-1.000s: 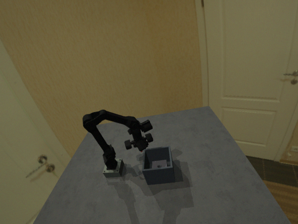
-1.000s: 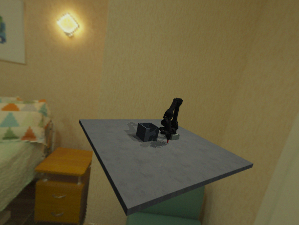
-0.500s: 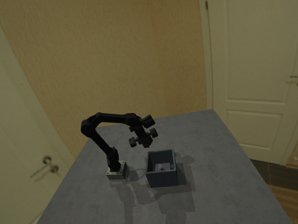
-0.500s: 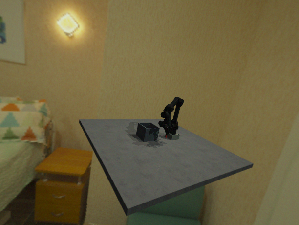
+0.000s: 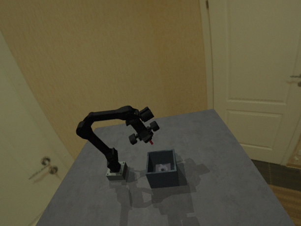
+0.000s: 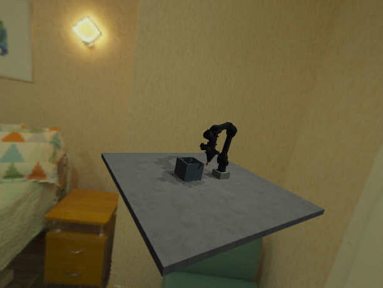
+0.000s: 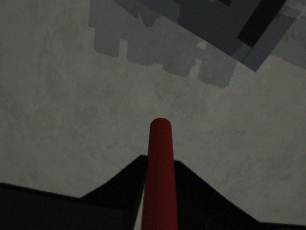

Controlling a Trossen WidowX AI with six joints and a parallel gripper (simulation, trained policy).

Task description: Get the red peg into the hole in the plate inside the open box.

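My gripper tip is now 140 mm to the left of the plate, 130 mm above it and 60 mm short of it. Round my gripper tip: red peg 10 mm above.
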